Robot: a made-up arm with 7 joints.
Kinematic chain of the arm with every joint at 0, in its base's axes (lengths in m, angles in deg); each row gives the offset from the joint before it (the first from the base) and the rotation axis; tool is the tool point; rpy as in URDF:
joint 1: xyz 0 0 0.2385 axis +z
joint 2: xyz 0 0 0 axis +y
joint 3: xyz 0 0 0.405 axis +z
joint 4: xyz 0.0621 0 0 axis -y
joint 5: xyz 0.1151 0 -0.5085 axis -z
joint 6: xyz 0 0 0 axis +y
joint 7: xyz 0.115 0 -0.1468 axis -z
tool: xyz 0 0 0 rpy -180 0 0
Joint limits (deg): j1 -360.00..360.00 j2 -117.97..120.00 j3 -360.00..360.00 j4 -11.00..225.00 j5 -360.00..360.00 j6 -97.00..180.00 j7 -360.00..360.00
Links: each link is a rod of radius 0.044 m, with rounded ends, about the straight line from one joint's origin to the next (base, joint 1, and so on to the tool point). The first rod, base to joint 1, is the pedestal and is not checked.
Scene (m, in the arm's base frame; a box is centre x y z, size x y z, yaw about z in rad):
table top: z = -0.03
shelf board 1: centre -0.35 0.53 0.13 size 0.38 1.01 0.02 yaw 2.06
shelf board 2: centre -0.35 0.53 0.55 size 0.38 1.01 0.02 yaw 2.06
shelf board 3: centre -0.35 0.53 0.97 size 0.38 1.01 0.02 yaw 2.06
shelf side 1: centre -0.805 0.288 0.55 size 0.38 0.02 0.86 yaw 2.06
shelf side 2: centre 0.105 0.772 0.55 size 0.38 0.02 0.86 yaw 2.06
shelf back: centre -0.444 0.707 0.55 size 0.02 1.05 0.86 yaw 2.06
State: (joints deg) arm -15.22 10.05 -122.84 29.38 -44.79 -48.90 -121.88
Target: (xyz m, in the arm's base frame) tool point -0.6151 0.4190 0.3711
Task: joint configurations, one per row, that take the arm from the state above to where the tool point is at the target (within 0.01 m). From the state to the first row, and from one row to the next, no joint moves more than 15 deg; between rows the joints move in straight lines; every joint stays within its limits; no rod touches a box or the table.
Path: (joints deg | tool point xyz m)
1: -22.76 5.85 -133.19 31.38 -47.21 -52.70 -116.50 | -0.4195 -0.3462 0.3638
2: -30.29 1.65 -143.54 33.37 -49.62 -56.50 -111.12 | -0.5089 -0.1996 0.3706
3: -37.83 -2.55 -153.88 35.37 -52.04 -60.31 -105.75 | -0.5504 -0.0317 0.3650
4: -47.15 -9.42 -158.56 45.92 -40.98 -47.98 -113.81 | -0.6268 0.1785 0.3751
5: -56.47 -16.29 -163.23 56.47 -29.92 -35.65 -121.88 | -0.6151 0.4190 0.3711

